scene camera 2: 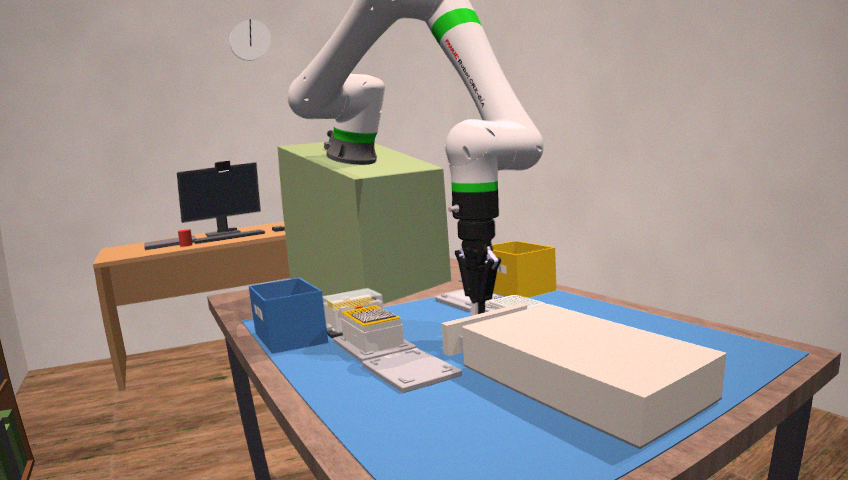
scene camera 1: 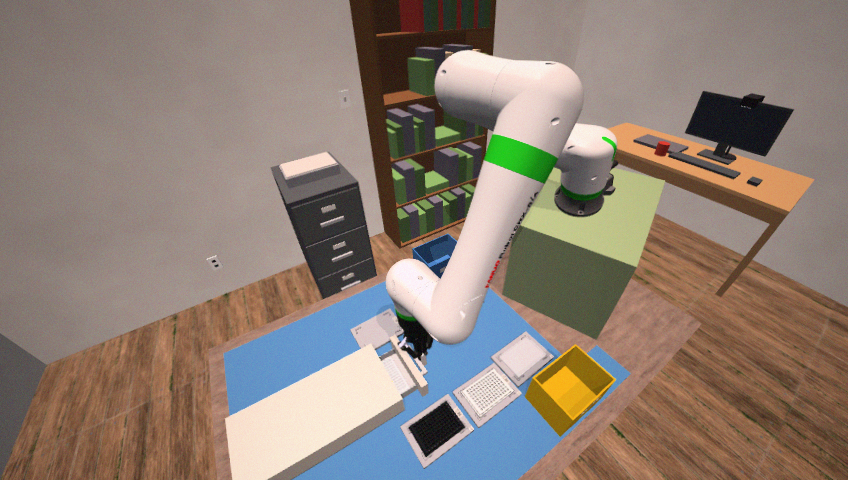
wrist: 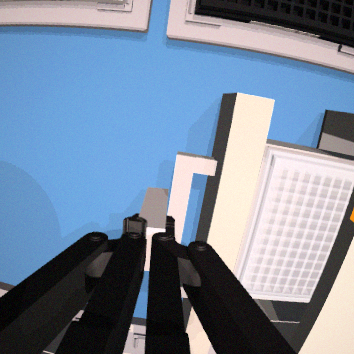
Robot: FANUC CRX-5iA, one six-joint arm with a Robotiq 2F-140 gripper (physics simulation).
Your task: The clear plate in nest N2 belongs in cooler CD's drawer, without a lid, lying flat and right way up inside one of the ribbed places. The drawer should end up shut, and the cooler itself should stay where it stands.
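Frame: origin at the arm's base, x ahead, y left, z up, level; millimetres.
Seen in the pictures: gripper, fingertip midpoint: (scene camera 1: 422, 362) (wrist: 156, 204); arm's base, origin of the base link: (scene camera 2: 351, 157) (scene camera 1: 578, 199).
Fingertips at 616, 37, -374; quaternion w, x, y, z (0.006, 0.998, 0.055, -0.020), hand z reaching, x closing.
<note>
Pixels of each thing's middle, then the offset from my fingertips to it, as dx, dy, dz. "*": a spot on its surface instead.
- cooler, surface spot: (scene camera 2: 595, 356) * +402, -28, +62
- clear plate, body centre: (wrist: 299, 235) (scene camera 1: 388, 379) +118, -3, +0
- pale handle, surface spot: (wrist: 181, 190) * +15, +23, +24
- black plate, body centre: (scene camera 1: 436, 427) +59, +187, -2
- white plate, body centre: (scene camera 2: 517, 304) (scene camera 1: 487, 391) -118, +178, -2
- nest with a pale flat top, surface spot: (scene camera 1: 523, 355) * -288, +145, -2
- yellow bin, body centre: (scene camera 2: 517, 268) (scene camera 1: 568, 388) -301, +304, +39
- blue bin, body centre: (scene camera 2: 286, 313) (scene camera 1: 439, 260) -272, -345, +39
- tip box, body centre: (scene camera 2: 371, 327) -102, -199, +23
- bare nest, body centre: (scene camera 2: 410, 367) (scene camera 1: 378, 330) +75, -192, -13
The cooler (scene camera 1: 315, 410) (scene camera 2: 595, 356) is a long, low cream box. Its drawer is partly open; the cream drawer front (scene camera 1: 409, 366) (scene camera 2: 455, 336) (wrist: 245, 175) stands away from the body. A clear plate (scene camera 1: 396, 372) (wrist: 305, 230) lies flat inside the drawer, with no lid seen on it; its edges run close to the drawer walls, and ribs beneath it are hidden. My gripper (scene camera 1: 423, 359) (scene camera 2: 477, 306) (wrist: 156, 204) is shut and empty. Its fingertips are low, on the outer side of the drawer front, close beside the pale handle (wrist: 181, 190). Whether they touch it is unclear.
A black plate (scene camera 1: 438, 426) (wrist: 310, 15), a white plate (scene camera 1: 486, 392) and a nest with a pale flat top (scene camera 1: 523, 355) stand in a row. Beyond are a yellow bin (scene camera 1: 571, 386) (scene camera 2: 526, 267), a blue bin (scene camera 2: 288, 315), a tip box (scene camera 2: 371, 330) and a bare nest (scene camera 2: 410, 369).
</note>
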